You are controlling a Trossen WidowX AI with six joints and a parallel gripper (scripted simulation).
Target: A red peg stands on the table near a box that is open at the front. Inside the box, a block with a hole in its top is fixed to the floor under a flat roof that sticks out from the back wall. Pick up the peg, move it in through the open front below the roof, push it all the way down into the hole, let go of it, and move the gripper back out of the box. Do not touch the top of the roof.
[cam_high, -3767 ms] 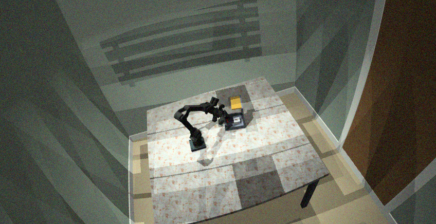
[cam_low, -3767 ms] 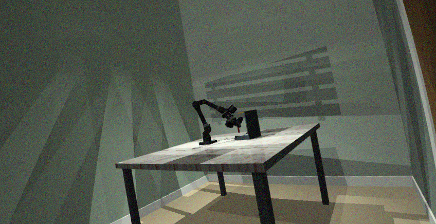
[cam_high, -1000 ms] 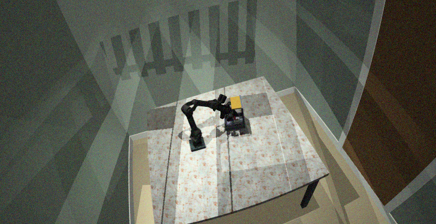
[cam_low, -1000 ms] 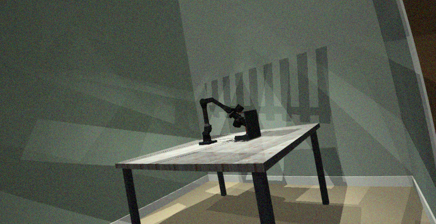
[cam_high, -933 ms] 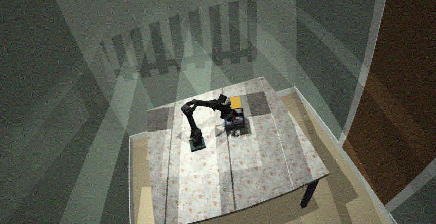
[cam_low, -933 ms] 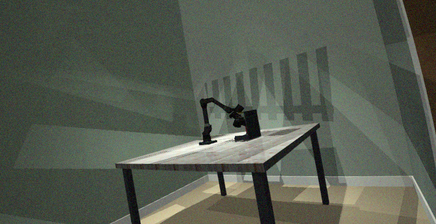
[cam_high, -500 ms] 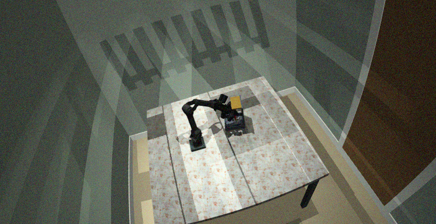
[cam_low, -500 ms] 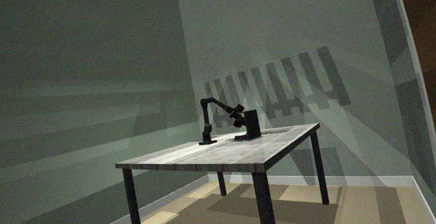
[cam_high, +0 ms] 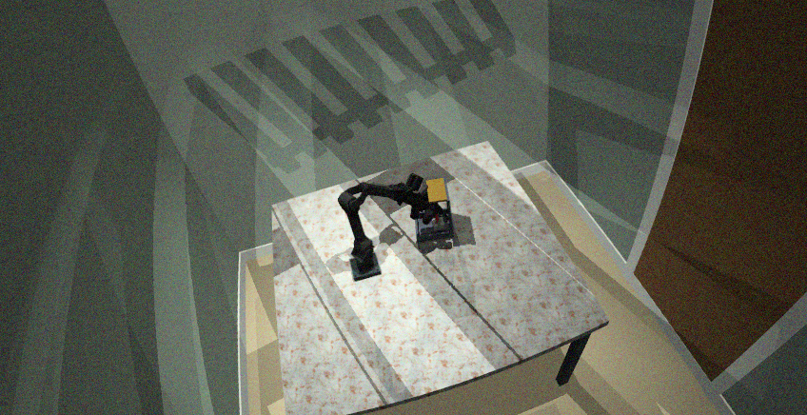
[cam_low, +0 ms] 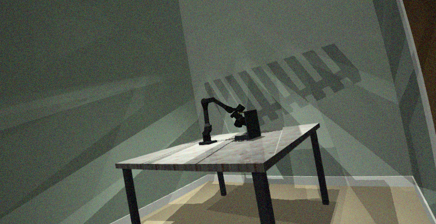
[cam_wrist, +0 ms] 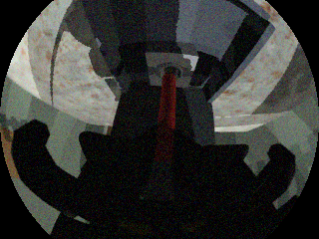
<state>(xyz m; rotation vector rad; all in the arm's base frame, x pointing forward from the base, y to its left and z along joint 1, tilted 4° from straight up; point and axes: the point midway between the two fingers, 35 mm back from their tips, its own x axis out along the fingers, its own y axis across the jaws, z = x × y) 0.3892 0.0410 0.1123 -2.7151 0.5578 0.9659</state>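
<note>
Now: the dark back wall 3 cm ahead of my gripper tip, 1 cm to the right of it and 2 cm above it. Round my gripper tip: red peg 3 cm behind, 1 cm to the left, 1 cm below; yellow roof 1 cm behind, 1 cm to the left, 13 cm above; grey floor plate 4 cm behind, 2 cm to the left, 9 cm below.
</note>
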